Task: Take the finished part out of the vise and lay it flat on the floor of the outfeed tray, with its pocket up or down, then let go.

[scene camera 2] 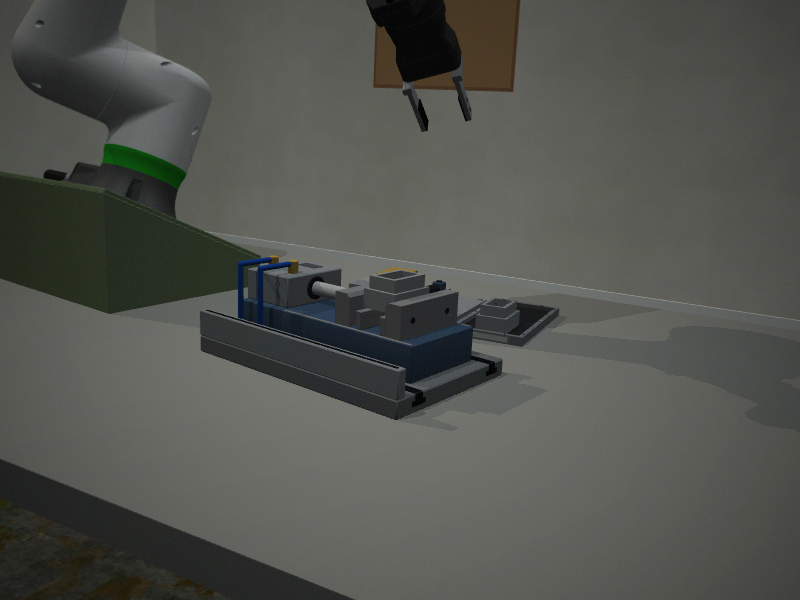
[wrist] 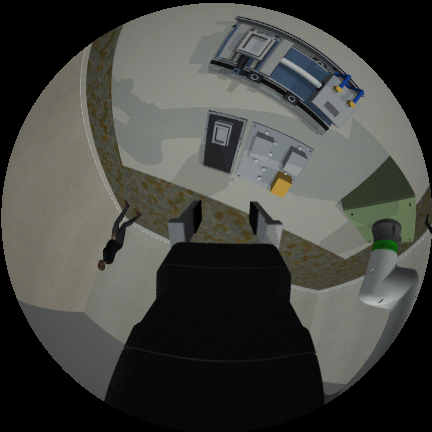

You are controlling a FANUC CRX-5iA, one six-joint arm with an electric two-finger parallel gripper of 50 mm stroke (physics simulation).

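Places are measured from the arm's base along level axes (x ahead, y left, z up), in metres.
Pixels of known places: gripper, between the fingertips: (scene camera 2: 446, 121) (wrist: 225, 210); arm's base, origin of its link: (scene camera 2: 128, 213) (wrist: 386, 228).
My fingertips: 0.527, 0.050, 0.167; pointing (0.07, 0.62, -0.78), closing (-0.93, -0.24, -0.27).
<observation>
For each thing: its top centre in the pictures, then the offset to it from my fingertips, as dx, dy, dz. "spot": a spot on its surface instead.
- finished part, centre of its top: (scene camera 2: 397, 274) (wrist: 254, 42) +0.050, -0.203, -0.161
- vise, centre of its top: (scene camera 2: 350, 279) (wrist: 294, 62) -0.016, -0.193, -0.177
- similar grey part, centre of its top: (scene camera 2: 499, 302) (wrist: 219, 135) +0.074, +0.043, -0.235
- light plate, a spot on its surface: (wrist: 246, 169) spot: -0.022, +0.138, -0.268
- yellow block, centre of its top: (scene camera 2: 397, 271) (wrist: 280, 188) -0.127, +0.120, -0.232
The finished part (scene camera 2: 395, 288) (wrist: 256, 44), a light grey stepped block, sits in the vise (scene camera 2: 440, 350) (wrist: 295, 75) between its jaws, with its rectangular pocket up. I cannot tell whether the jaws clamp it. The dark outfeed tray (scene camera 2: 541, 326) (wrist: 216, 159) lies on the table behind the vise. A similar grey part (scene camera 2: 497, 317) (wrist: 221, 134) sits in the tray near one end, pocket up. My gripper (scene camera 2: 446, 124) (wrist: 225, 210) is open and empty, high above the table and tilted.
A light plate (wrist: 246, 169) beside the tray bears two grey blocks (wrist: 261, 145) (wrist: 295, 159) and a yellow block (wrist: 281, 184). Blue hoses (scene camera 2: 259, 293) (wrist: 356, 91) rise at the vise's cylinder end. The green robot base (scene camera 2: 51, 238) (wrist: 385, 175) stands beyond that end. A person (wrist: 114, 245) stands beyond the table.
</observation>
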